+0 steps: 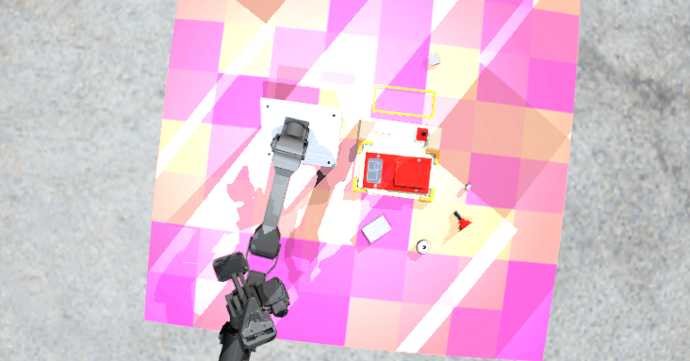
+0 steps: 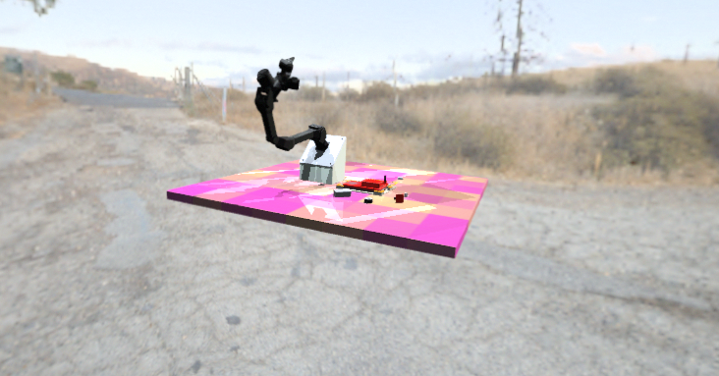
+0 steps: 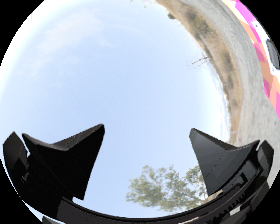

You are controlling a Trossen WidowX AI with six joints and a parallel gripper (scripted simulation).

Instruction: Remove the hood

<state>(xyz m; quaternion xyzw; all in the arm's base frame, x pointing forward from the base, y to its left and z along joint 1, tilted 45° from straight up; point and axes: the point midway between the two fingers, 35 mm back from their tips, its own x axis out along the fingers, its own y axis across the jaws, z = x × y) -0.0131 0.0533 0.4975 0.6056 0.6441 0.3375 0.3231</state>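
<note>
The red hood is 560 mm below my gripper tip, 330 mm ahead of it and 240 mm to the left of it. From my gripper tip the other things lie so: white piece: 590 mm below, 510 mm ahead, 240 mm to the left; then wheel: 590 mm below, 420 mm ahead, 40 mm to the left.
</note>
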